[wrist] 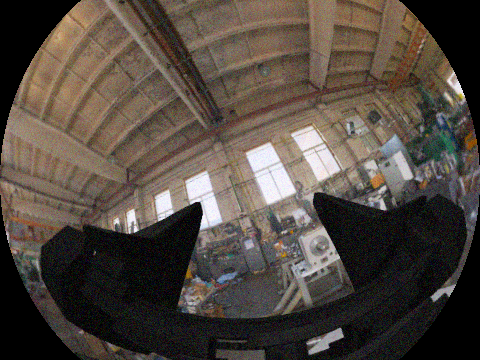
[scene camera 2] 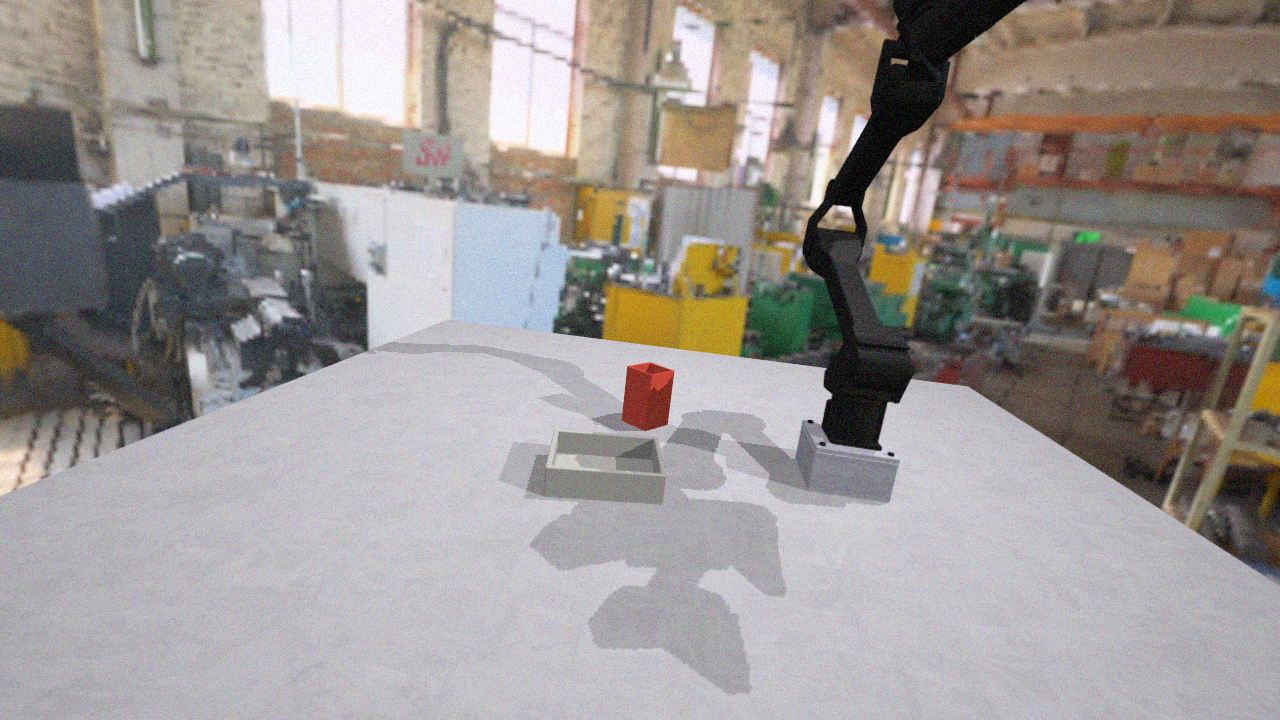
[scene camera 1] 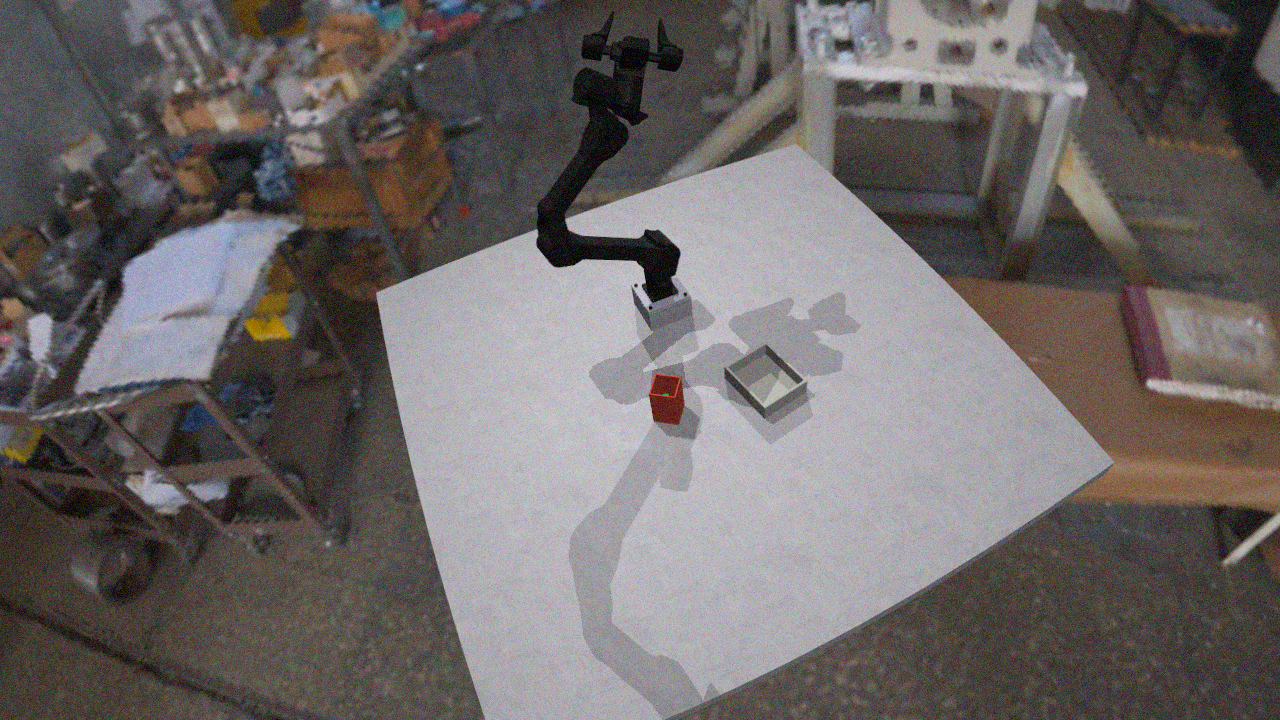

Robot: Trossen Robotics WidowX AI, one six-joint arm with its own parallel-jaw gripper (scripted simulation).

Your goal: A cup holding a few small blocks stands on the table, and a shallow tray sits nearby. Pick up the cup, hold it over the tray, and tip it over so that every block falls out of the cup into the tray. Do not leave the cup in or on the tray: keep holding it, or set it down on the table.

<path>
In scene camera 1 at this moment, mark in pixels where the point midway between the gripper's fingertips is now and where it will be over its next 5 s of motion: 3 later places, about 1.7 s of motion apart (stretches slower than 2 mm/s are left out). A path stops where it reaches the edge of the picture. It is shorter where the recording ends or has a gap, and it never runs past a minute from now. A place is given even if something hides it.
My gripper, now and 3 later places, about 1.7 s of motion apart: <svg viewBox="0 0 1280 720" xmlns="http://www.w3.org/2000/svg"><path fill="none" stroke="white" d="M636 15L755 291L670 376L663 408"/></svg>
</path>
